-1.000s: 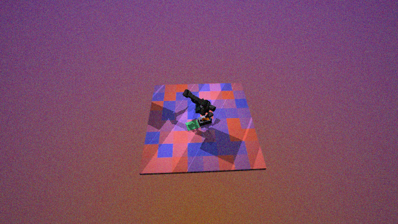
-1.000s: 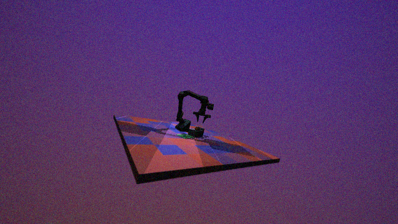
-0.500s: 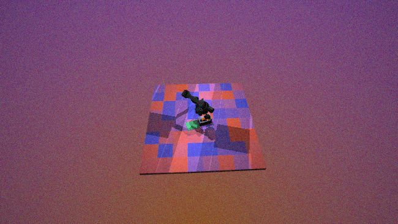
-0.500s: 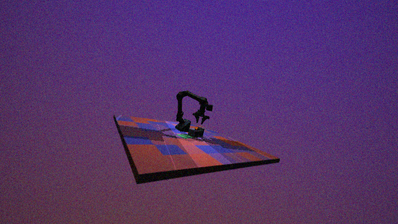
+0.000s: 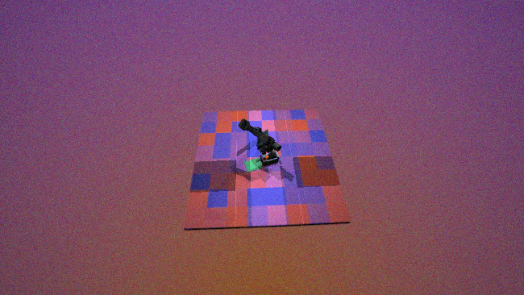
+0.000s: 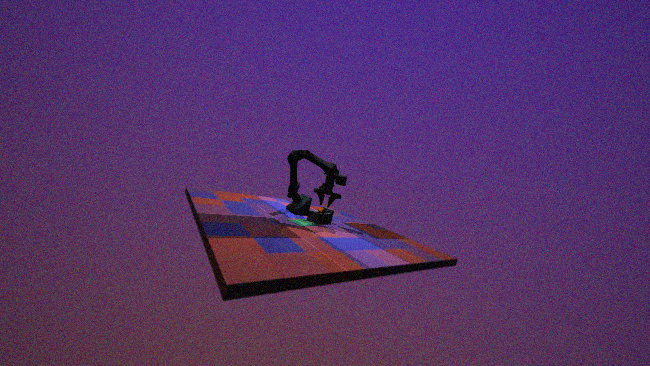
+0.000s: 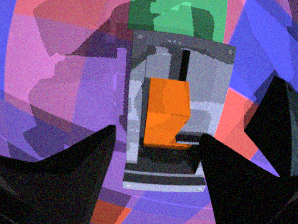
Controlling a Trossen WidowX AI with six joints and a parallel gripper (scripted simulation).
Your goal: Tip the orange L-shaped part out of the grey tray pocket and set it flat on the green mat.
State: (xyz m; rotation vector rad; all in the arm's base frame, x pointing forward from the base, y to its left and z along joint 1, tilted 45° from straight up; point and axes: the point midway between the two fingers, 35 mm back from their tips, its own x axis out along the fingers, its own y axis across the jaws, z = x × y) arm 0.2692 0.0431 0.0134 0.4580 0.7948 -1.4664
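Now: gripper tip 3 cm past the orange L-shaped part, 3 cm to the right of it and 7 cm above it. From my gripper tip the other things lie so: green mat (1 cm ahead, 15 cm to the right, 12 cm below).
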